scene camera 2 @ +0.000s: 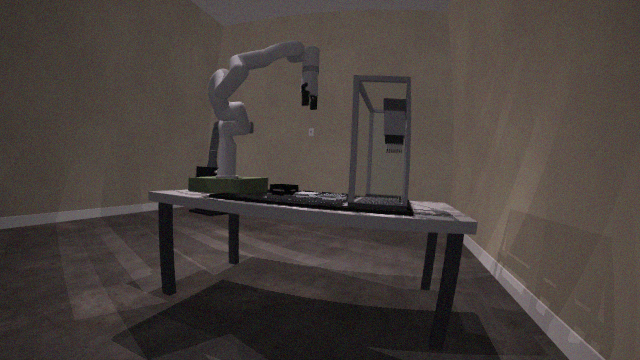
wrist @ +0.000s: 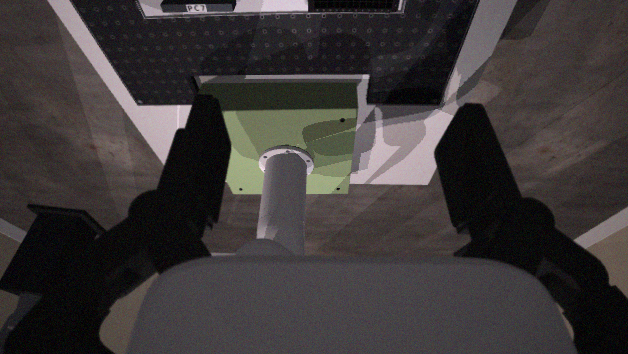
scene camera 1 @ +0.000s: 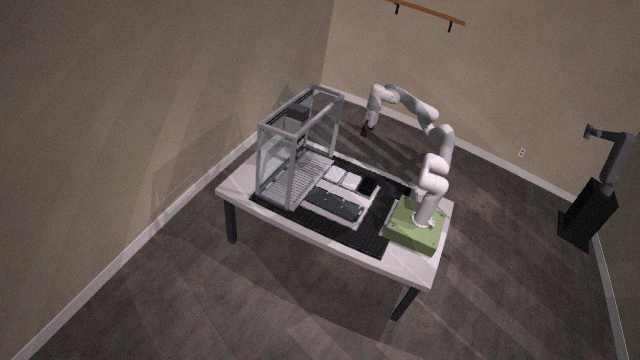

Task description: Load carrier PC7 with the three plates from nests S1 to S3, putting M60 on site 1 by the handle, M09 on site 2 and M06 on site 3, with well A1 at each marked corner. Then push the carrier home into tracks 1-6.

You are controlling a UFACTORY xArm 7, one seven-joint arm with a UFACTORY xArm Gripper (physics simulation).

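Places are measured from the arm's base along level axes (x ahead, y left, z up), in metres.
Pixels of known places: gripper, fingertip midpoint: (scene camera 2: 309, 107) (wrist: 337, 123) (scene camera 1: 366, 133); arm's base, link origin: (scene camera 2: 227, 177) (wrist: 286, 162) (scene camera 1: 420, 220).
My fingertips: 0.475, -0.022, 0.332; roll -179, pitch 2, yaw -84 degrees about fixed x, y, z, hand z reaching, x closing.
Note:
For each thing: its middle in the pictures, then the offset to it from my fingertips, as dx, dy, dz.
- dark carrier PC7, body centre: (scene camera 2: 323, 193) (scene camera 1: 334, 202) -0.002, +0.203, -0.379
- framed machine, body centre: (scene camera 2: 343, 145) (scene camera 1: 330, 155) +0.121, +0.125, -0.154
My gripper (scene camera 1: 365, 133) (scene camera 2: 309, 107) (wrist: 337, 123) is open and empty, high above the table. The dark carrier PC7 (scene camera 1: 334, 204) (wrist: 198, 6) lies on the light tray; its labelled end shows at the top of the wrist view. No plate shows on it in the first scene view. Three plates sit in a row beside the carrier: a white one (scene camera 1: 334, 173) nearest the deck, a white one (scene camera 1: 351, 181) in the middle and a black one (scene camera 1: 368, 186) (scene camera 2: 284, 188) (wrist: 354, 5) nearest the arm's base. The plates' labels and A1 corners cannot be read.
The framed machine (scene camera 1: 291, 172) (scene camera 2: 354, 140) with its slatted track deck (scene camera 1: 298, 179) stands beyond the carrier, its posts and top rails rising high. The green base block (scene camera 1: 412, 232) (scene camera 2: 227, 185) (wrist: 240, 145) bears the arm. A second, dark arm (scene camera 1: 616, 160) stands on a pedestal away from the table.

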